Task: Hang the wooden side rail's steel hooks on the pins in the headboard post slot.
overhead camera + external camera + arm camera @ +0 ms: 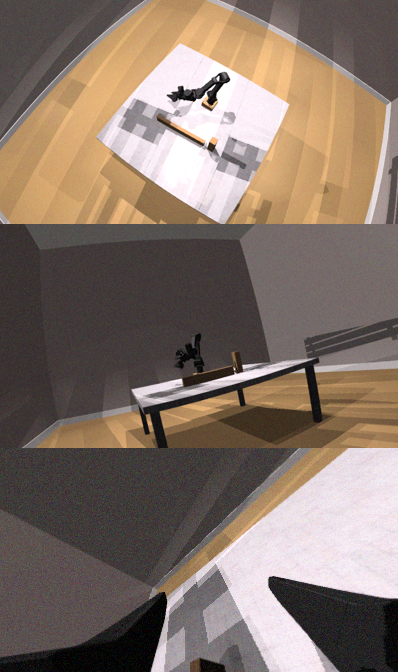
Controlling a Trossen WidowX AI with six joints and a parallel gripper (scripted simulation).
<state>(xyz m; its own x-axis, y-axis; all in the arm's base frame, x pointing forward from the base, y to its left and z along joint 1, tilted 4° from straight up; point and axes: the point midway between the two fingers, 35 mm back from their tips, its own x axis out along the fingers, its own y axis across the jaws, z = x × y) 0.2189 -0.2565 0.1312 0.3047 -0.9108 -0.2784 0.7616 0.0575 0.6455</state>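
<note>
Now: gripper tip 12 cm short of the headboard post, 51 cm to the right of it and 11 cm above it.
</note>
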